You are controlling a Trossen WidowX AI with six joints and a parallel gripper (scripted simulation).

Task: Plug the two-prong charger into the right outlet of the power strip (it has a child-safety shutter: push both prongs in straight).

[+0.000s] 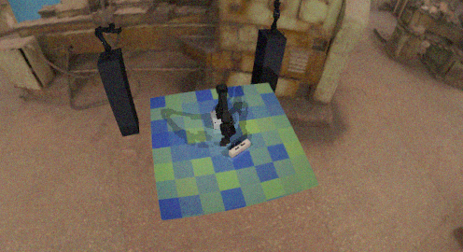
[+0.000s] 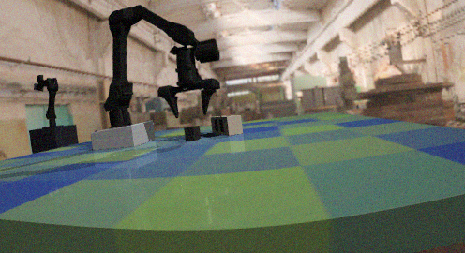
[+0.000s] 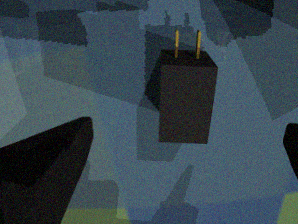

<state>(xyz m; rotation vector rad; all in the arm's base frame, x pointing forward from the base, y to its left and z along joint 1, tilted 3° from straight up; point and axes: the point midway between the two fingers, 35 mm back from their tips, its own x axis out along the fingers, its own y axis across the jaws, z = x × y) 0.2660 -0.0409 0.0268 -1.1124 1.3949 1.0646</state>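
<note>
My gripper tip is 50 mm above the black two-prong charger and 10 mm to the right of it.
</note>
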